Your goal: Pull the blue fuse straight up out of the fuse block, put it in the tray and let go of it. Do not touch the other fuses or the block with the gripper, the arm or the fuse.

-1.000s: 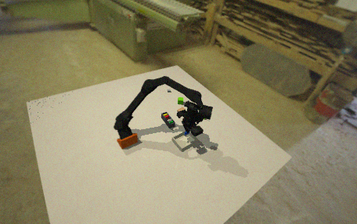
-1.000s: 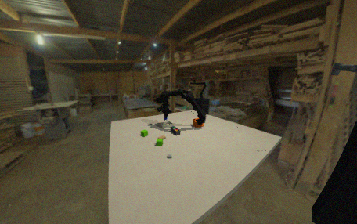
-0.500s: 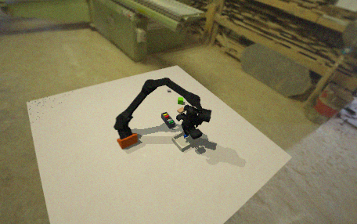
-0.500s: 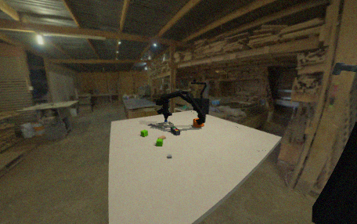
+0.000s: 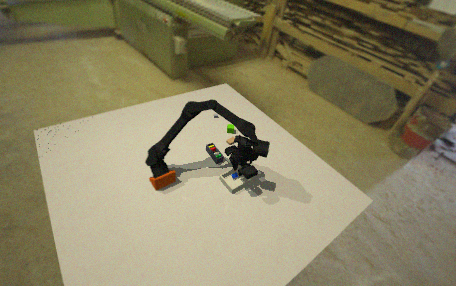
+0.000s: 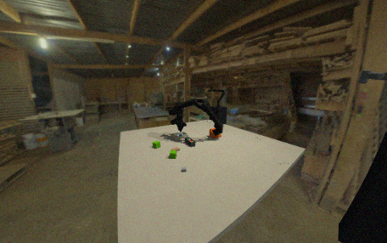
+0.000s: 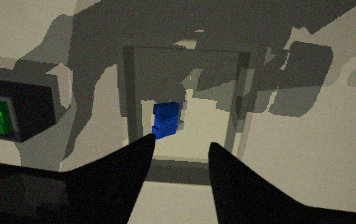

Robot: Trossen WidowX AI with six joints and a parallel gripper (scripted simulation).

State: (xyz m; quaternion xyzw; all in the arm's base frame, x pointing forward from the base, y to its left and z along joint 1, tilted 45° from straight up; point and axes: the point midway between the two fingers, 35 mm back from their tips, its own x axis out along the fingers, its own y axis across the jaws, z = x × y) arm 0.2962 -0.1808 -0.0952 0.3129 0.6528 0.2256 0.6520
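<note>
The blue fuse is 10 mm to the left of my gripper tip and 40 mm below it. Round my gripper tip: grey tray (50 mm below); then grey piece (230 mm ahead, 470 mm to the left, 50 mm below).
</note>
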